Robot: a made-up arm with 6 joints.
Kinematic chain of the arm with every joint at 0, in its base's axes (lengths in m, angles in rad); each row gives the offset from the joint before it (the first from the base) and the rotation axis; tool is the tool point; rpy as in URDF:
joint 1: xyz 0 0 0.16 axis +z
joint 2: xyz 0 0 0 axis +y
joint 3: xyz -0.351 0 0.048 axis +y
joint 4: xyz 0.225 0 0.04 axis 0.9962 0 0.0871
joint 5: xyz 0 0 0 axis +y
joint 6: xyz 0.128 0 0.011 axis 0.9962 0 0.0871
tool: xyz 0 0 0 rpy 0 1.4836 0
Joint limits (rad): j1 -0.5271..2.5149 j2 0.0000..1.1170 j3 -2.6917..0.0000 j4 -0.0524..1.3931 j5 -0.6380..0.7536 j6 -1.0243..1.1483
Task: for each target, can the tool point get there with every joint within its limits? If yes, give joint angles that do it. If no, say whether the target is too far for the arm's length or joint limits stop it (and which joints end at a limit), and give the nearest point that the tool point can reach.
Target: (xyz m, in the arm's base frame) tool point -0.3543 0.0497 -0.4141
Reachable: no: joint limits stop it (at a limit: joint 2, joint 3, joint 5) | nearest point -0.0437 0.0061 0.1760 | short by 0.668 m
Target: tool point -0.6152 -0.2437 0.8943
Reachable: no: too far | nearest point -0.4419 -0.1750 0.6874 | short by 0.279 m
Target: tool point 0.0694 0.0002 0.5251
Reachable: yes | joints -0.1048 0.5966 -0.8282 1.2186 0.0608 -0.8434
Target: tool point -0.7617 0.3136 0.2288
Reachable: no: too far | nearest point -0.6453 0.2657 0.2492 | short by 0.128 m
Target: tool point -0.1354 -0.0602 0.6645
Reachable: yes | joints 0.2995 0.4168 -1.2850 0.4382 -0.3305 -0.3481
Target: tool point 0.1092 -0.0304 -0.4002
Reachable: no: joint limits stop it (at a limit: joint 1, joint 2, joint 3, joint 4, joint 5) | nearest point 0.0231 -0.0110 0.1686 | short by 0.576 m
